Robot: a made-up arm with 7 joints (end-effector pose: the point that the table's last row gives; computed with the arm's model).
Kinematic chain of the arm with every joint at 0, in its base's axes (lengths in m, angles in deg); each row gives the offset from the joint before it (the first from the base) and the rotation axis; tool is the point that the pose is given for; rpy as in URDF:
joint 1: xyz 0 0 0.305 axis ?
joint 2: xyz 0 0 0 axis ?
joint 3: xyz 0 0 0.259 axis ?
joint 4: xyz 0.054 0 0 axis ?
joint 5: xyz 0.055 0 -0.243 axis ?
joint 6: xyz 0 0 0 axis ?
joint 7: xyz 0.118 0 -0.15 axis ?
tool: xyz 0 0 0 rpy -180 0 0
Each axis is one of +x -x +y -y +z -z.
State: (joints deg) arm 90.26 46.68 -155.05 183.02 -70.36 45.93 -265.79
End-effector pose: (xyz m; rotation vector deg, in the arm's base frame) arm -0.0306 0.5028 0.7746 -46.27 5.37 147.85
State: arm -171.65 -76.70 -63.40 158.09 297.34 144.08 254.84
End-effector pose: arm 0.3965 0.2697 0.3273 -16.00 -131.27 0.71
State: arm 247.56 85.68 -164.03 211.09 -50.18 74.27 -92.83
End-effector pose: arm -0.1231 -0.6138 0.2435 41.66 -61.24 150.97
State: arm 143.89 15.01 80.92 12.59 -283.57 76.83 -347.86
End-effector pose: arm -0.0138 -0.2153 0.2141 26.86 87.99 -27.88
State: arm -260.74 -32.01 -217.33 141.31 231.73 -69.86 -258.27
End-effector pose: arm 0.0501 -0.4090 0.4800 128.38 -29.49 38.02
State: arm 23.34 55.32 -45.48 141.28 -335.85 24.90 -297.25
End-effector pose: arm 0.6522 0.0751 0.5440 -113.76 63.96 -86.10
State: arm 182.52 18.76 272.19 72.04 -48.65 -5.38 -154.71
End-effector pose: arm -0.2189 0.4472 0.5293 -100.27 41.13 36.19
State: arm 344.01 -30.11 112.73 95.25 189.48 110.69 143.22
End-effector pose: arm -0.2469 0.4010 0.7044 26.10 6.91 -114.23
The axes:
joint 1: +z
joint 2: +y
joint 3: +z
joint 4: -y
joint 5: -z
joint 6: +y
joint 7: -z

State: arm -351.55 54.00 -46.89 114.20 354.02 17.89 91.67
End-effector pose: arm 0.6326 -0.1886 0.4044 105.23 -108.75 91.34
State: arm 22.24 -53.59 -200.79 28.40 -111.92 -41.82 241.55
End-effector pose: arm -0.0904 -0.1471 0.1311 131.30 55.82 33.65
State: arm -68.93 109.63 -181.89 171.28 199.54 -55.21 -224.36
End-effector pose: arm 0.1318 -0.4998 0.3492 31.21 46.99 -101.48
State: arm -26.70 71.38 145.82 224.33 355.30 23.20 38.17
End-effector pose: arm 0.4090 -0.4102 0.2140 30.13 86.23 -27.53
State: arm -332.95 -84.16 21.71 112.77 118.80 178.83 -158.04
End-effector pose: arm -0.4114 -0.0587 0.3974 -157.17 74.28 -39.67
